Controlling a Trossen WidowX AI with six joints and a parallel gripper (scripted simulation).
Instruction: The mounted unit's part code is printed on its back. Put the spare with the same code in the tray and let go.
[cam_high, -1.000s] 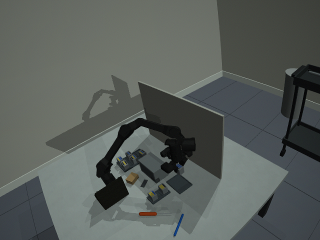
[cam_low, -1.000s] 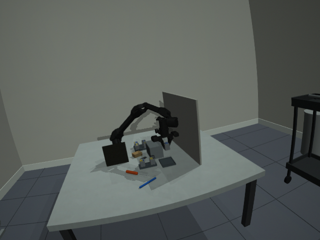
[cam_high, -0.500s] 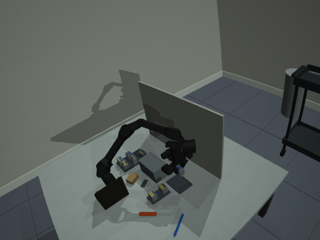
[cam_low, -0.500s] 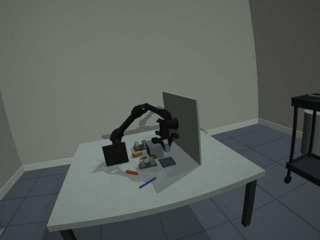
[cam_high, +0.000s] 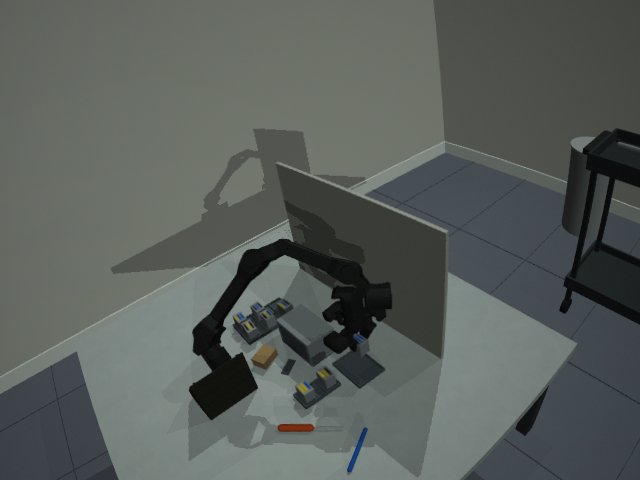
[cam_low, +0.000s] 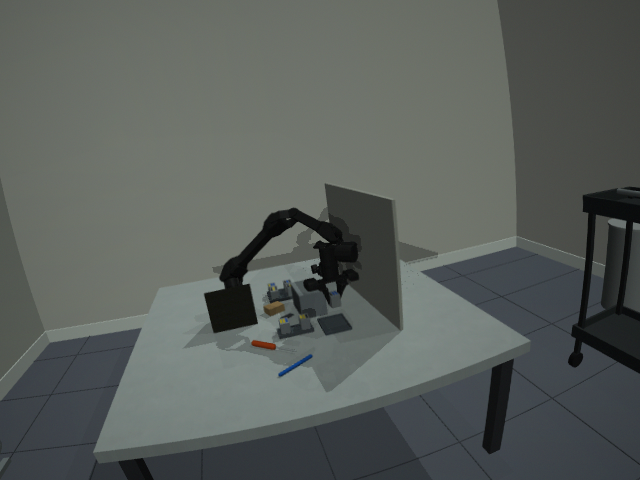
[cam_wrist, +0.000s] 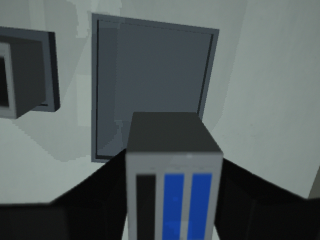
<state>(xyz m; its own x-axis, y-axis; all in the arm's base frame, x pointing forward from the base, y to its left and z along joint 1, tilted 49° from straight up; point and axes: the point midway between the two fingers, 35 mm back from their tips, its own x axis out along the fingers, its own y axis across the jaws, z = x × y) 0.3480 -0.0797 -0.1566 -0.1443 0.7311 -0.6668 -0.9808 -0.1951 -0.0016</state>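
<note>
The dark tray lies 10 mm behind my gripper tip and 90 mm below it. From my gripper tip the other things lie so: upright panel: 160 mm ahead, 210 mm to the left, 130 mm above; grey unit: 70 mm behind, 190 mm to the left, 40 mm below; grey spare: 20 mm above.
</note>
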